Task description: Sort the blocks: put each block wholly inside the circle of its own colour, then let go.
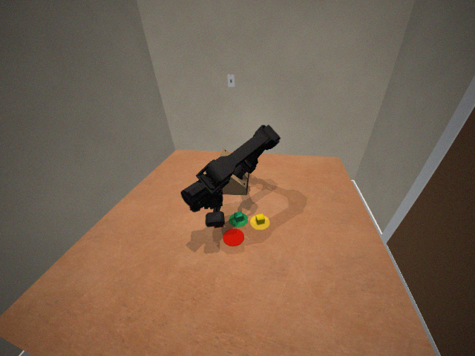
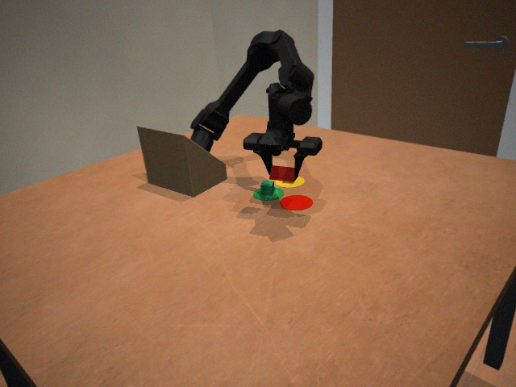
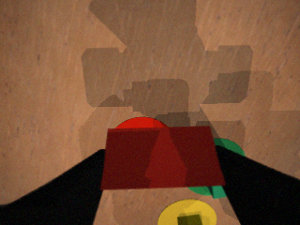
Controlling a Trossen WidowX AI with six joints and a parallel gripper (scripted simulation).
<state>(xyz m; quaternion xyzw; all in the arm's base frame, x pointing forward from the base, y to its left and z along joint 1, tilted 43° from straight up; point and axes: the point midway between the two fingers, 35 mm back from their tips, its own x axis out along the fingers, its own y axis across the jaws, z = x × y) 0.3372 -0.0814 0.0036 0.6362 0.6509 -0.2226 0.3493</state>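
Right now my hand is 6 cm to the right of the red circle and 14 cm above it. Round my hand: green circle: 10 cm behind, 7 cm to the left, 14 cm below; green block: 10 cm behind, 7 cm to the left, 12 cm below; red block: 3 cm below.
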